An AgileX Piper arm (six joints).
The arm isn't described. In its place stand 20 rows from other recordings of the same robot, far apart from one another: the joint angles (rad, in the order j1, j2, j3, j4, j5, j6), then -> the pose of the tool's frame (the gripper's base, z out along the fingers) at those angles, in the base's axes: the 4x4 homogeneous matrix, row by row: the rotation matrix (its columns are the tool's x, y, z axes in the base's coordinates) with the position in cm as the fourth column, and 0 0 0 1 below.
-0.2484, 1.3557, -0.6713, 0.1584, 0.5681, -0.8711 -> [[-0.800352, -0.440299, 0.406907, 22.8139], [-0.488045, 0.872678, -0.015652, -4.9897], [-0.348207, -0.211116, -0.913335, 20.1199], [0, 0, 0, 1]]
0.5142, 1.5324, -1.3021, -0.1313, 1.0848, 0.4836 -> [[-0.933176, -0.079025, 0.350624, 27.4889], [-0.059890, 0.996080, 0.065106, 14.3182], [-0.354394, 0.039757, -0.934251, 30.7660], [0, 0, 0, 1]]
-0.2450, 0.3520, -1.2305, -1.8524, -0.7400, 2.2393 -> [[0.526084, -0.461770, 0.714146, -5.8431], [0.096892, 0.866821, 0.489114, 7.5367], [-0.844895, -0.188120, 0.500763, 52.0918], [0, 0, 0, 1]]
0.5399, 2.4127, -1.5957, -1.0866, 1.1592, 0.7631 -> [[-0.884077, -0.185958, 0.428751, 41.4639], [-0.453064, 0.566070, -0.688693, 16.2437], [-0.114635, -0.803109, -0.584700, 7.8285], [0, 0, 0, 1]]
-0.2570, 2.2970, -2.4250, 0.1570, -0.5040, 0.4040 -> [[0.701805, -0.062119, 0.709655, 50.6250], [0.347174, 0.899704, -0.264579, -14.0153], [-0.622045, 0.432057, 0.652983, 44.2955], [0, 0, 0, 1]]
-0.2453, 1.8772, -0.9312, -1.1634, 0.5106, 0.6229 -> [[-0.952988, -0.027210, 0.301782, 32.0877], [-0.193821, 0.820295, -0.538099, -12.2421], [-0.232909, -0.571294, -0.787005, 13.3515], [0, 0, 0, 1]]
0.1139, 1.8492, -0.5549, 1.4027, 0.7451, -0.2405 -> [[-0.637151, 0.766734, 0.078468, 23.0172], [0.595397, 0.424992, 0.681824, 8.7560], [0.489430, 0.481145, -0.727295, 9.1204], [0, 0, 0, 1]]
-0.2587, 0.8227, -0.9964, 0.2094, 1.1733, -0.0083 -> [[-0.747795, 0.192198, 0.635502, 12.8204], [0.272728, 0.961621, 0.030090, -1.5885], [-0.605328, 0.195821, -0.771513, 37.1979], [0, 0, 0, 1]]
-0.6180, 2.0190, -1.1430, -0.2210, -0.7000, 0.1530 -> [[-0.089972, 0.457611, 0.884589, 36.5339], [0.043100, 0.889148, -0.455586, -24.3950], [-0.995011, -0.002864, -0.099721, 18.9283], [0, 0, 0, 1]]
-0.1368, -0.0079, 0.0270, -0.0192, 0.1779, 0.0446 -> [[-0.104894, 0.142461, 0.984227, 5.5857], [0.040382, 0.989480, -0.138918, -0.8001], [-0.993663, 0.025173, -0.109543, 18.8413], [0, 0, 0, 1]]
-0.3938, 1.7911, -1.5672, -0.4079, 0.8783, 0.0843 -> [[-0.846483, 0.374907, 0.378037, 35.8352], [0.162131, 0.857830, -0.487690, -17.8983], [-0.507130, -0.351530, -0.786922, 30.6137], [0, 0, 0, 1]]
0.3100, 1.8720, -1.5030, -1.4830, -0.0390, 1.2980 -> [[-0.194641, -0.382710, 0.903132, 43.2293], [-0.255288, 0.908776, 0.330082, 14.2187], [-0.947071, -0.166311, -0.274586, 30.7633], [0, 0, 0, 1]]
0.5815, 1.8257, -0.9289, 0.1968, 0.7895, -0.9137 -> [[-0.218555, -0.971515, -0.091609, 24.0232], [-0.972222, 0.208726, 0.105918, 17.3026], [-0.083780, 0.112213, -0.990146, 13.0056], [0, 0, 0, 1]]
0.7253, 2.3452, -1.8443, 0.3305, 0.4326, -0.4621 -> [[-0.427074, -0.804633, 0.412521, 38.4392], [-0.589714, 0.593697, 0.547504, 35.7303], [-0.685452, -0.009445, -0.728056, 15.0943], [0, 0, 0, 1]]
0.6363, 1.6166, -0.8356, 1.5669, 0.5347, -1.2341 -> [[-0.756834, -0.612465, 0.228229, 22.8557], [-0.210308, 0.558809, 0.802186, 22.6515], [-0.618847, 0.559124, -0.551732, 20.9687], [0, 0, 0, 1]]
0.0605, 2.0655, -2.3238, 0.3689, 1.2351, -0.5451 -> [[-0.583124, -0.562109, 0.586515, 44.9197], [-0.418071, 0.826667, 0.376614, 5.8248], [-0.696551, -0.025592, -0.717051, 39.3566], [0, 0, 0, 1]]
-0.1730, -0.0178, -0.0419, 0.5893, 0.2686, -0.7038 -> [[-0.079470, 0.015136, 0.996722, 5.3059], [-0.117518, 0.992770, -0.024445, 0.4353], [-0.989886, -0.119075, -0.077116, 20.8017], [0, 0, 0, 1]]
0.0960, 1.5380, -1.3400, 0.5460, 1.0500, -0.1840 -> [[-0.909477, -0.194448, 0.367480, 31.3126], [0.010524, 0.872836, 0.487900, 7.1331], [-0.415621, 0.447601, -0.791778, 32.8588], [0, 0, 0, 1]]
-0.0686, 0.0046, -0.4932, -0.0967, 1.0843, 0.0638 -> [[-0.481309, 0.151670, 0.863329, -0.5114], [0.051524, 0.988109, -0.144866, -0.7434], [-0.875035, -0.025243, -0.483401, 27.3900], [0, 0, 0, 1]]
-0.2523, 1.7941, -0.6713, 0.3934, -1.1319, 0.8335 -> [[0.515161, 0.250612, 0.819635, 31.3759], [0.686380, 0.452098, -0.569641, -11.3494], [-0.513314, 0.856038, 0.060888, 19.0905], [0, 0, 0, 1]]
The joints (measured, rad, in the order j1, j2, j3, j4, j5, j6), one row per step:
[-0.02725 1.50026 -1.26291 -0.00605 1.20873 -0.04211]
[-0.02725 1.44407 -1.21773 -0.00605 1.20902 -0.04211]
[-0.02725 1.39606 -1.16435 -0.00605 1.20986 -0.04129]
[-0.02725 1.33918 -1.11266 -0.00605 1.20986 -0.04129]
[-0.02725 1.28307 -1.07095 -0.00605 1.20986 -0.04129]
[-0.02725 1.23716 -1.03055 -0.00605 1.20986 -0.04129]
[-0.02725 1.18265 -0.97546 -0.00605 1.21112 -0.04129]
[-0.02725 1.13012 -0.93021 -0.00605 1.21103 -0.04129]
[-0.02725 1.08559 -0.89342 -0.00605 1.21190 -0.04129]
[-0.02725 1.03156 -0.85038 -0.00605 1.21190 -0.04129]
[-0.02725 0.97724 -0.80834 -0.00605 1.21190 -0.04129]
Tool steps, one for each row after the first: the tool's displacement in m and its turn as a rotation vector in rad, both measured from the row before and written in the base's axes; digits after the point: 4 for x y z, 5 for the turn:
[-0.0149 0.0004 0.0036 -0.00029 -0.01072 0.00000]
[-0.0143 0.0004 -0.0017 0.00035 0.00620 -0.00081]
[-0.0156 0.0004 0.0003 -0.00014 -0.00519 0.00000]
[-0.0144 0.0004 0.0019 -0.00039 -0.01439 0.00000]
[-0.0123 0.0003 -0.0008 -0.00015 -0.00551 0.00000]
[-0.0153 0.0004 -0.0037 0.00005 0.00184 -0.00001]
[-0.0137 0.0004 -0.0021 -0.00020 -0.00737 0.00000]
[-0.0114 0.0003 -0.0020 -0.00019 -0.00687 -0.00001]
[-0.0133 0.0004 -0.0026 -0.00030 -0.01099 0.00000]
[-0.0130 0.0004 -0.0031 -0.00033 -0.01228 0.00000]

